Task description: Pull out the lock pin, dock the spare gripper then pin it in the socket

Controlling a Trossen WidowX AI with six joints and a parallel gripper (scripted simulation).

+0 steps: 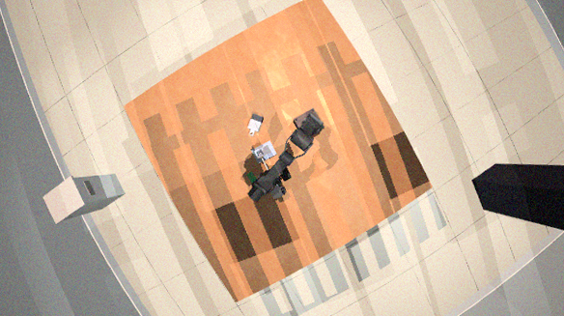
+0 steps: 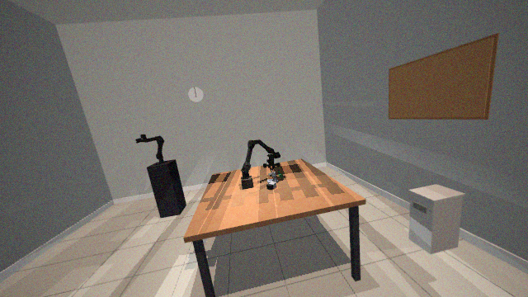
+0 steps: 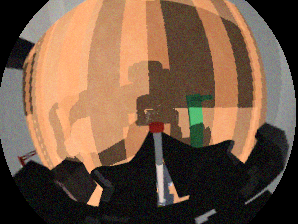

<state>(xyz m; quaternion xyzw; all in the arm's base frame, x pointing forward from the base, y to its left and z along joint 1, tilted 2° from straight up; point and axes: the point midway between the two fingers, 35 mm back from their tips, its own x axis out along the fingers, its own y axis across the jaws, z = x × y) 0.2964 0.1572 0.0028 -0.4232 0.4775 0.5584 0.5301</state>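
My gripper tip is now 10 cm short of the green part, 2 cm to the left of it and 3 cm above it. Round my gripper tip: grey mount 1 cm behind, 15 cm to the right; spare gripper 4 cm behind, 30 cm to the right, 3 cm below.
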